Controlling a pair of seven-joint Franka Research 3 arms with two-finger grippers.
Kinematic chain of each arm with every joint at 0, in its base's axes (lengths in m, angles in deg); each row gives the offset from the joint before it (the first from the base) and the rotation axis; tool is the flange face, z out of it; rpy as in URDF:
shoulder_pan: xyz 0 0 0.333 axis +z
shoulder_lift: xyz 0 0 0 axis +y
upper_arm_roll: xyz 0 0 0.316 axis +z
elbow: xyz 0.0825 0 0 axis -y
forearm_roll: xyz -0.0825 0 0.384 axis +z
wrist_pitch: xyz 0 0 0 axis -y
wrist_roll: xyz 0.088 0 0 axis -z
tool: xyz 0 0 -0.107 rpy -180 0 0
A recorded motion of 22 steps. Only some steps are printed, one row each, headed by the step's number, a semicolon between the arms.
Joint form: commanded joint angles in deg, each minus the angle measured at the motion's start. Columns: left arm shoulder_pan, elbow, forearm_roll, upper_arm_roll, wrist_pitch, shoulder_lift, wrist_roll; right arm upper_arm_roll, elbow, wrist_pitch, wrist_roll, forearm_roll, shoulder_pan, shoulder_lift.
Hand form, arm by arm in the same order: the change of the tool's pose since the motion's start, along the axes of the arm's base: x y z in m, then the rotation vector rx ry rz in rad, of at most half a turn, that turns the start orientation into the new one. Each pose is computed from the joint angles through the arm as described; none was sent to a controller.
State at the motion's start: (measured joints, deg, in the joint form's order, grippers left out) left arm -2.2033 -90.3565 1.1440 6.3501 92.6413 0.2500 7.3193; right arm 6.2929 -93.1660 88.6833 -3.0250 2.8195 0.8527 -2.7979
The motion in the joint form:
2: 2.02 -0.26 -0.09 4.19 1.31 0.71 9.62; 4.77 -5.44 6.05 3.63 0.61 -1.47 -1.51
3: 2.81 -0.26 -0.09 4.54 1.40 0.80 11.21; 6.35 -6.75 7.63 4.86 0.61 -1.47 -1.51
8: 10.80 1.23 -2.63 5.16 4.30 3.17 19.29; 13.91 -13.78 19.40 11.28 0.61 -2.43 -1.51
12: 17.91 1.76 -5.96 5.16 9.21 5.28 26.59; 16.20 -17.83 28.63 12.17 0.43 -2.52 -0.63
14: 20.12 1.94 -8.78 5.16 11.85 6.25 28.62; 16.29 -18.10 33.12 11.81 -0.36 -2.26 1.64
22: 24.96 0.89 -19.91 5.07 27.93 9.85 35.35; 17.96 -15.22 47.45 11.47 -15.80 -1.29 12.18
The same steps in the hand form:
2: -0.0021 0.0603 -0.0069 0.0078 -0.0017 -0.0598; -0.0052 0.0332 -0.0223 0.0056 -0.0325 -0.0119
3: -0.0036 0.0714 -0.0076 0.0091 -0.0008 -0.0677; -0.0067 0.0482 -0.0310 0.0044 -0.0361 -0.0074
8: -0.0083 0.1527 -0.0137 -0.0061 -0.0429 -0.0568; -0.0132 0.1112 -0.0731 0.0189 -0.1105 -0.0150
12: -0.0171 0.2216 -0.0220 -0.0120 -0.1162 -0.0529; -0.0103 0.1323 -0.1001 0.0450 -0.1805 0.0012
14: -0.0177 0.2426 -0.0255 -0.0283 -0.1669 -0.0407; 0.0019 0.1366 -0.1148 0.0592 -0.2149 0.0150
22: -0.0074 0.3007 -0.0404 -0.0231 -0.4257 0.0071; 0.0476 0.1666 -0.1628 -0.0231 -0.3961 0.2016

